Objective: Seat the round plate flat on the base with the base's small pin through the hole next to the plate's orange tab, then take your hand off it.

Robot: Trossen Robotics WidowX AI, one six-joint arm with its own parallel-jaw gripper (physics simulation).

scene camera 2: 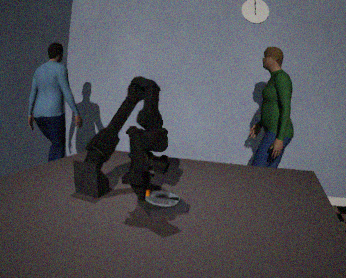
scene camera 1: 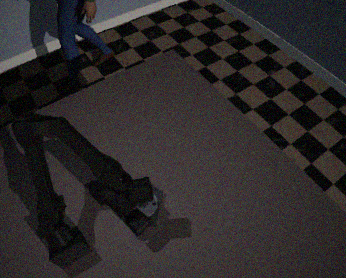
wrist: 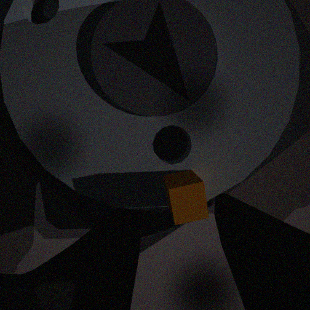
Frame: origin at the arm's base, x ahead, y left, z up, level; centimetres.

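Seen in the pictures: gripper, fingertip midpoint: [scene camera 2: 143, 199] [scene camera 1: 130, 216]; arm's base, origin of the base link: [scene camera 2: 90, 169] [scene camera 1: 63, 243].
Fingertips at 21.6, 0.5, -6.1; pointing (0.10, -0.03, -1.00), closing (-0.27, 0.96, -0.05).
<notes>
Offsets run from my fingertips to a thing's top centre, as dx, dy, dz. Level surfaces: height alone.
The round light-grey plate @(+5.6, +2.3, +3.1) [scene camera 1: 148, 206] [scene camera 2: 161, 203] [wrist: 260, 75] lies in front of the gripper. Its orange tab @(+1.4, +0.5, +3.1) [scene camera 2: 148, 193] [wrist: 189, 202] is at the near edge in the wrist view, beside a small dark hole [wrist: 172, 144]. No pin can be made out in that hole. A dark disc with a black pointed shape shows in the plate's large central opening. The base is too dark to tell apart from the shadows, and whether the plate lies flat on it is unclear. My gripper [scene camera 2: 142, 195] [wrist: 177, 205] is partly open, with its dark fingers on either side of the tab and a gap between them.
The arm stands on the brown table @(dz -2.5) [scene camera 1: 165, 110] [scene camera 2: 260, 225], casting shadows around the plate. Past the table edge is a checkered floor [scene camera 1: 270, 110]. Two people [scene camera 2: 50, 90] [scene camera 2: 280, 100] stand beyond the table, near the walls.
</notes>
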